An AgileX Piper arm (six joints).
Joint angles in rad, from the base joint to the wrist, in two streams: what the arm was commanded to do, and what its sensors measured. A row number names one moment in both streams.
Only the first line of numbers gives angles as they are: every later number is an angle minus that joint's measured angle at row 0.
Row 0, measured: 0.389, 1.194, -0.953, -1.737, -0.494, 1.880
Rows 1 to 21, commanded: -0.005, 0.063, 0.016, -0.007, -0.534, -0.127; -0.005, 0.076, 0.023, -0.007, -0.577, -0.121; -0.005, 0.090, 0.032, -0.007, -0.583, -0.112; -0.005, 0.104, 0.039, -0.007, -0.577, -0.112; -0.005, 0.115, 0.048, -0.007, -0.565, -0.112; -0.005, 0.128, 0.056, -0.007, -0.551, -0.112; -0.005, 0.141, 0.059, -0.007, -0.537, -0.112; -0.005, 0.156, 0.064, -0.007, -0.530, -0.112; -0.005, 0.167, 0.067, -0.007, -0.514, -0.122; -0.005, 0.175, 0.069, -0.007, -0.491, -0.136; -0.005, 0.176, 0.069, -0.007, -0.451, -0.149; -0.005, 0.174, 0.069, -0.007, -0.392, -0.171; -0.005, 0.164, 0.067, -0.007, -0.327, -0.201; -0.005, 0.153, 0.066, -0.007, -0.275, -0.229; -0.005, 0.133, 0.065, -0.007, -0.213, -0.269; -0.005, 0.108, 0.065, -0.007, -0.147, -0.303; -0.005, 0.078, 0.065, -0.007, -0.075, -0.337; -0.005, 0.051, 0.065, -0.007, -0.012, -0.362; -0.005, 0.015, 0.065, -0.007, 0.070, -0.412; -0.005, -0.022, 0.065, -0.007, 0.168, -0.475; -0.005, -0.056, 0.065, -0.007, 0.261, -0.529
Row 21, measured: 0.000, 0.060, 0.067, -0.019, -0.051, -0.342
